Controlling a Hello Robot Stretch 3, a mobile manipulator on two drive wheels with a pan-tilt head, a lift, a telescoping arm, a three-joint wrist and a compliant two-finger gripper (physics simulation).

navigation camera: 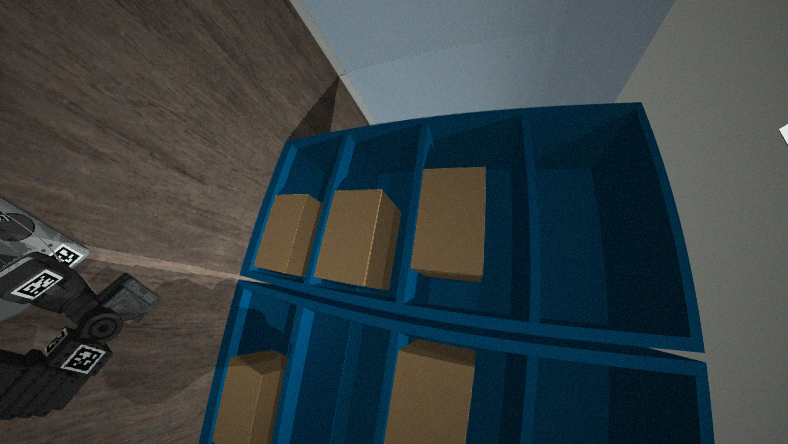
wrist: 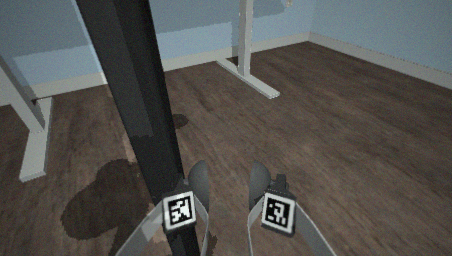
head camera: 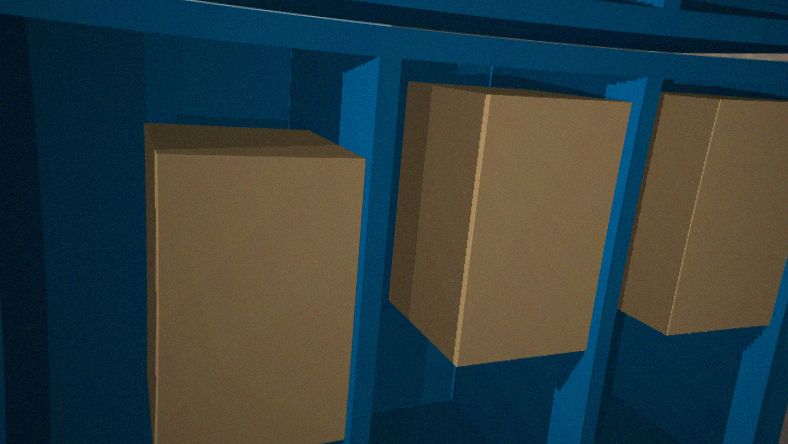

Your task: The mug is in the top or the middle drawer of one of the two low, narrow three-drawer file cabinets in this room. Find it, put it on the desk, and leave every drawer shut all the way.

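Where they show: robot's base, origin of the base link: (navigation camera: 13, 225).
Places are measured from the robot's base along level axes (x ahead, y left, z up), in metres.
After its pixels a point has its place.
Observation:
My gripper (wrist: 229, 178) @[x 0.004, y 0.076, z 0.547 m] is open in the wrist view, its two fingertips apart with wooden floor showing between them. It holds nothing. White legs with long flat feet show in the wrist view, one leg (wrist: 244, 40) at the top centre and one leg (wrist: 35, 150) at the left. They look like desk legs; the top they carry does not show. The mug and the low three-drawer file cabinets do not show in these views.
Blue shelf units (navigation camera: 530, 220) @[x 0.657, y -0.610, z 1.420 m] with brown boxes (head camera: 253, 286) @[x 0.641, y -0.639, z 1.142 m] (navigation camera: 449, 220) @[x 0.662, y -0.630, z 1.126 m] stand close by in the head and navigation views. My wrist joint (navigation camera: 102, 328) @[x -0.025, y -0.149, z 0.766 m] shows at the navigation view's lower left. A black post (wrist: 135, 90) crosses the wrist view. A blue wall (wrist: 380, 30) stands behind.

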